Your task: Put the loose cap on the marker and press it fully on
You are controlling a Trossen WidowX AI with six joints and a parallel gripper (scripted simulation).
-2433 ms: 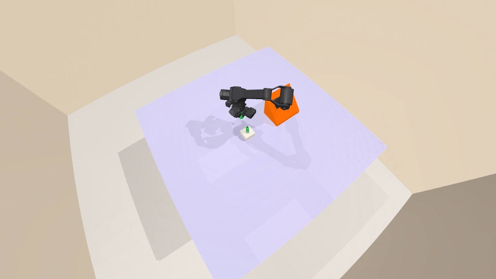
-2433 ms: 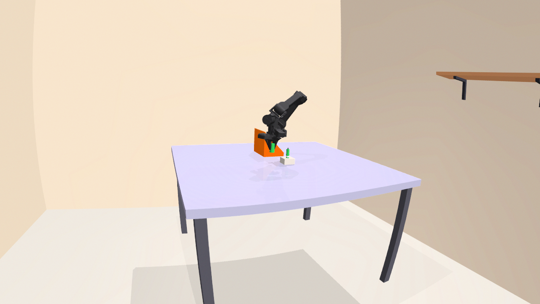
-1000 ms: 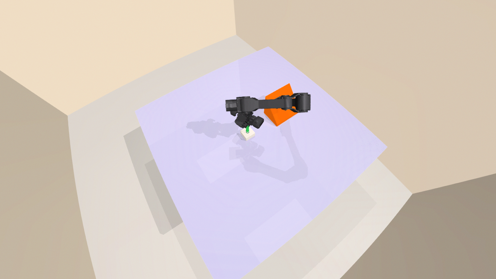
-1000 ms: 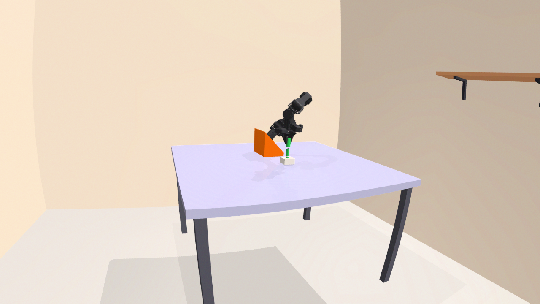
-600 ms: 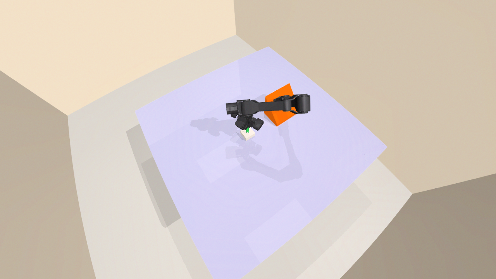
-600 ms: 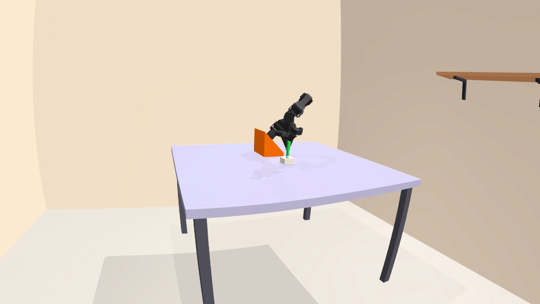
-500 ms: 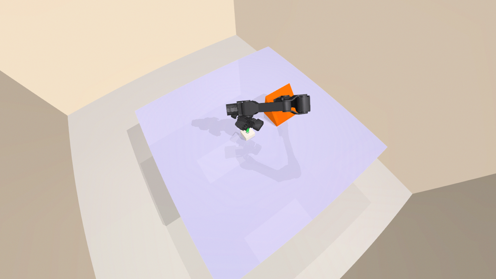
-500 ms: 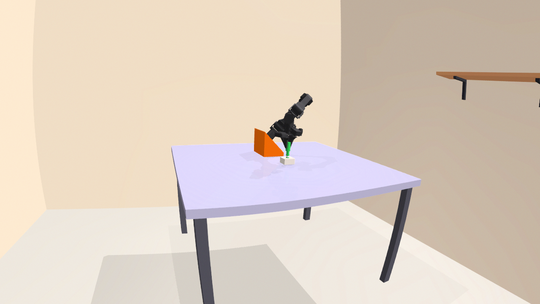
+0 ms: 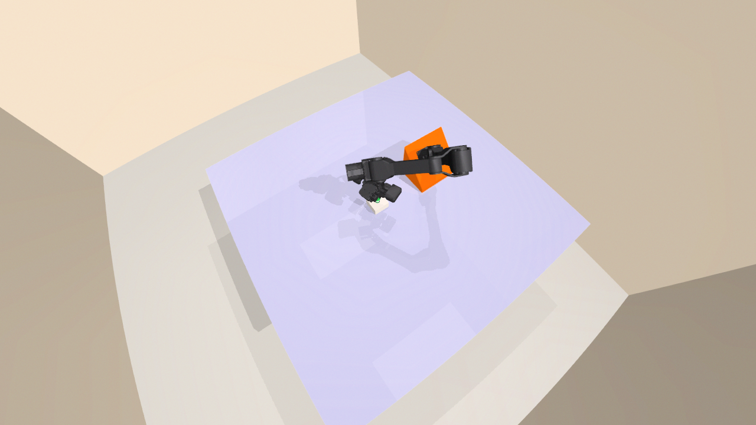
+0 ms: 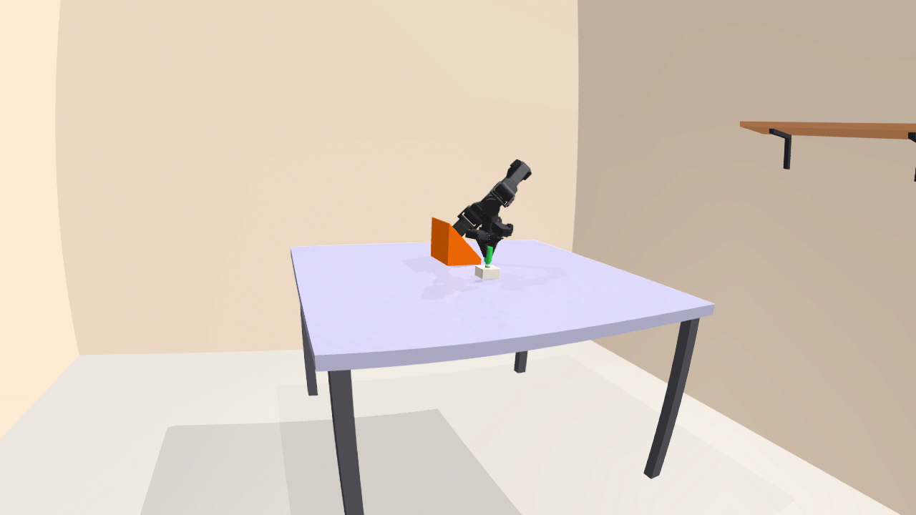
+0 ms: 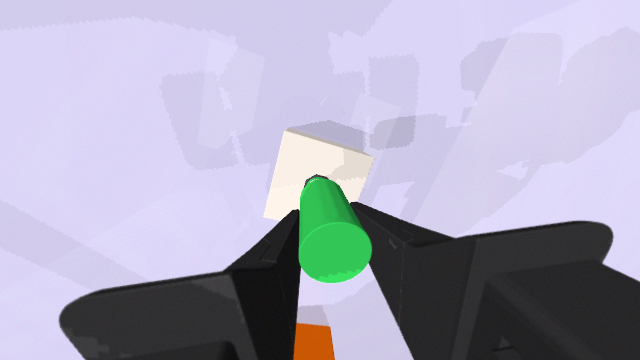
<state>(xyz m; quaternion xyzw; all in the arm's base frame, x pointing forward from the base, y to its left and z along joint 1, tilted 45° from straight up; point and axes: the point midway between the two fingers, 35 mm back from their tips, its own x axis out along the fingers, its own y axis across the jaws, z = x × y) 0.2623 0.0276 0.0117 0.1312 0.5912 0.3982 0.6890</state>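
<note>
Now: gripper tip right at the green marker. The rest, counted from my gripper tip: white holder block 50 mm below; green cap 10 mm above.
</note>
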